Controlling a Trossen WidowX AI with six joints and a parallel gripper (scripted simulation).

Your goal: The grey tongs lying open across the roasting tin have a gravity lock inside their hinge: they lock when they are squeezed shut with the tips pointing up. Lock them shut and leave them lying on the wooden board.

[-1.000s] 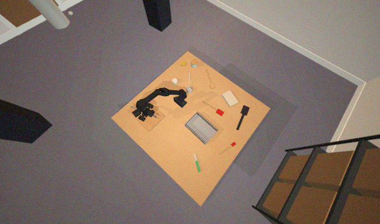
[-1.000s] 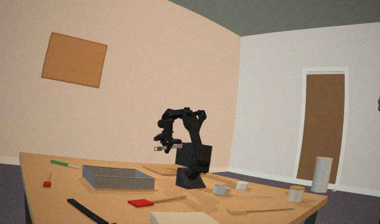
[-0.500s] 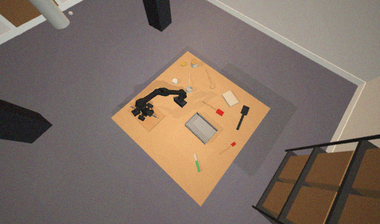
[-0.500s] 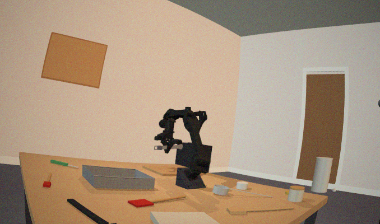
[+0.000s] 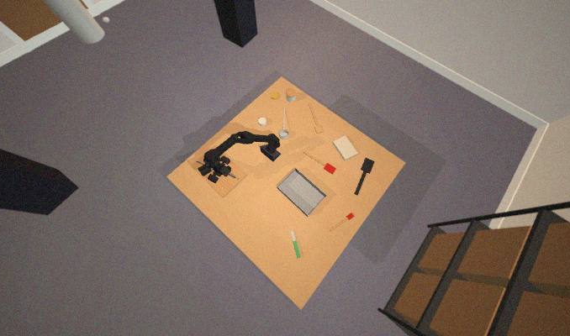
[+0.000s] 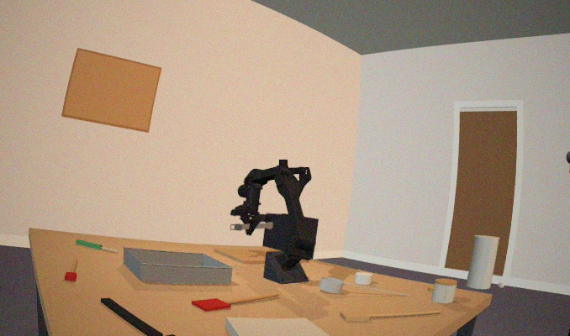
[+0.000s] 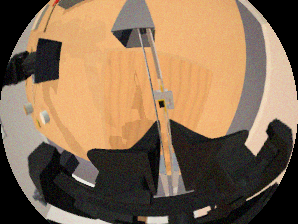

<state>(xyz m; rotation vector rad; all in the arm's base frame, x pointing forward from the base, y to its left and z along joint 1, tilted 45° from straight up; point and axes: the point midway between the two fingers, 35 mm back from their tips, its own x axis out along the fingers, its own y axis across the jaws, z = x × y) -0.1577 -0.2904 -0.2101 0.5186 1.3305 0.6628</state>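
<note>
My gripper tip is 9 cm above the wooden board, 8 cm past it and 1 cm to the right of it. The rest, counted from my gripper tip: grey roasting tin: 53 cm ahead, 23 cm to the left, 7 cm below; red spatula: 53 cm ahead, 52 cm to the left, 9 cm below; green-handled tool: 68 cm ahead, 9 cm below, 8 cm to the right.
</note>
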